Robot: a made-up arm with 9 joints. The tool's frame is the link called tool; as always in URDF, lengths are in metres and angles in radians.
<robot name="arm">
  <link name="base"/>
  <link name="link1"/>
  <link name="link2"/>
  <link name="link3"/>
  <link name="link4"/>
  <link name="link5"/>
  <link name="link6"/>
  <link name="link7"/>
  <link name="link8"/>
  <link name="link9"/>
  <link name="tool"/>
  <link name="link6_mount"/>
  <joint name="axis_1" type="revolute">
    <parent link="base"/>
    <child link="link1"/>
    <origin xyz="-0.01 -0.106 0.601" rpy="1.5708 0 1.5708"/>
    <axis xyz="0 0 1"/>
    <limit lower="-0.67" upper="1.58" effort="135" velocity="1.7"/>
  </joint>
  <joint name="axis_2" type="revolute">
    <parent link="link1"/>
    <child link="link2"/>
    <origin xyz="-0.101 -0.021 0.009" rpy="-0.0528 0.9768 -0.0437"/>
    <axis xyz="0 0 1"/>
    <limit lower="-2.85" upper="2.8" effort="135" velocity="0.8"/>
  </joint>
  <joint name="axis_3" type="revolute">
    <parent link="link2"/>
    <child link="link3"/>
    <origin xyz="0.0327 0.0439 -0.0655" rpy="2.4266 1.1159 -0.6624"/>
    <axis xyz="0 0 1"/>
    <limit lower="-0.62" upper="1.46" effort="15" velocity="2.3"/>
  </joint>
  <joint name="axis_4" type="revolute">
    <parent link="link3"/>
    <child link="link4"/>
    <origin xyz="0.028 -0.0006 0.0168" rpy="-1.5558 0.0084 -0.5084"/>
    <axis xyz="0 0 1"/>
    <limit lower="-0.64" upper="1.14" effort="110" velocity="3.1"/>
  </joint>
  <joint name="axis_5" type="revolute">
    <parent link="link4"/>
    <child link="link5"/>
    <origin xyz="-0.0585 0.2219 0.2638" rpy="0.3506 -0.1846 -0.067"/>
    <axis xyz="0 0 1"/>
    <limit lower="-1.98" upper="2.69" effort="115" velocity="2.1"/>
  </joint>
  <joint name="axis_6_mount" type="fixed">
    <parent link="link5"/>
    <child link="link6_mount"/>
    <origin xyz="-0.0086 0.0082 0.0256" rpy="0 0 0"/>
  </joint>
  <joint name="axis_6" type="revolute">
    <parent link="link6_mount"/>
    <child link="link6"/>
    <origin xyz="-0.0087 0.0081 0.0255" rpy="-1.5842 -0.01 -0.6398"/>
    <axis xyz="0 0 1"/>
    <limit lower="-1.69" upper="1.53" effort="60" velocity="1.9"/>
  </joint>
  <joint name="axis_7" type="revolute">
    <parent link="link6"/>
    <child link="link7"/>
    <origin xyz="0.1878 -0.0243 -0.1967" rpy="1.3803 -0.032 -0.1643"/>
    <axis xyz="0 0 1"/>
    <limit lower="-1.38" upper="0.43" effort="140" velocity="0.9"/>
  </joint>
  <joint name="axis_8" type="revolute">
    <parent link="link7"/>
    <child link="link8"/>
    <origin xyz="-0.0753 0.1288 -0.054" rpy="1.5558 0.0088 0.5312"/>
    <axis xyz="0 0 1"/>
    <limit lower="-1.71" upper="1.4" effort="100" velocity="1.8"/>
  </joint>
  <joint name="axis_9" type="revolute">
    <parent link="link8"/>
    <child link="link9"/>
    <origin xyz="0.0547 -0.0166 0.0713" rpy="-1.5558 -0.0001 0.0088"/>
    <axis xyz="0 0 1"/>
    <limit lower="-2.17" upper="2.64" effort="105" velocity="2.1"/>
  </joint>
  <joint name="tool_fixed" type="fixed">
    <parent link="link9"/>
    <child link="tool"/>
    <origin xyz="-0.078 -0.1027 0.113" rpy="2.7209 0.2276 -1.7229"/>
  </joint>
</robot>
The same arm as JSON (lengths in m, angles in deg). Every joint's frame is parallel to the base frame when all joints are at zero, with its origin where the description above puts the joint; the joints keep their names.
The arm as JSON. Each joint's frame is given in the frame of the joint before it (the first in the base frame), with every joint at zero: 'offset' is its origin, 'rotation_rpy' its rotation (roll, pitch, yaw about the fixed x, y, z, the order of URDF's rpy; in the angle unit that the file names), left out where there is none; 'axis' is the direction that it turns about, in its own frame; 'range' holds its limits. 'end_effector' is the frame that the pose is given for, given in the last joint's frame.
{
  "length_unit": "m",
  "angle_unit": "deg",
  "chain": [
    {
      "id": "axis_1",
      "offset": [
        -0.01,
        -0.106,
        0.601
      ],
      "axis": "+x",
      "range": [
        -38.39,
        90.53
      ]
    },
    {
      "id": "axis_2",
      "offset": [
        0.009,
        -0.101,
        -0.021
      ],
      "axis": [
        0.558886,
        0.829079,
        0.0166
      ],
      "range": [
        -163.29,
        160.43
      ]
    },
    {
      "id": "axis_3",
      "offset": [
        -0.065,
        -0.036,
        0.042
      ],
      "axis": [
        0.594888,
        -0.799584,
        -0.082298
      ],
      "range": [
        -35.52,
        83.65
      ]
    },
    {
      "id": "axis_4",
      "offset": [
        -0.012,
        -0.029,
        -0.009
      ],
      "axis": [
        -0.206102,
        -0.071601,
        -0.975908
      ],
      "range": [
        -36.67,
        65.32
      ]
    },
    {
      "id": "axis_5",
      "offset": [
        -0.14,
        0.194,
        -0.255
      ],
      "axis": [
        0.157595,
        -0.216993,
        -0.963368
      ],
      "range": [
        -113.45,
        154.13
      ]
    },
    {
      "id": "axis_6",
      "offset": [
        0.0111,
        0.012,
        -0.0539
      ],
      "axis": [
        -0.960342,
        0.204709,
        -0.189308
      ],
      "range": [
        -96.83,
        87.66
      ]
    },
    {
      "id": "axis_7",
      "offset": [
        0.148,
        -0.225,
        0.045
      ],
      "axis": [
        0.0001,
        0.0001,
        -1.0
      ],
      "range": [
        -79.07,
        24.64
      ]
    },
    {
      "id": "axis_8",
      "offset": [
        -0.1069,
        0.104,
        0.054
      ],
      "axis": [
        0.715081,
        -0.698881,
        -0.015
      ],
      "range": [
        -97.98,
        80.21
      ]
    },
    {
      "id": "axis_9",
      "offset": [
        0.013,
        -0.089,
        0.016
      ],
      "axis": [
        0.0001,
        0.0001,
        -1.0
      ],
      "range": [
        -124.33,
        151.26
      ]
    }
  ],
  "end_effector": {
    "offset": [
      0.128,
      -0.016,
      -0.113
    ],
    "rotation_rpy": [
      -24.1,
      -13.04,
      -35.62
    ]
  }
}

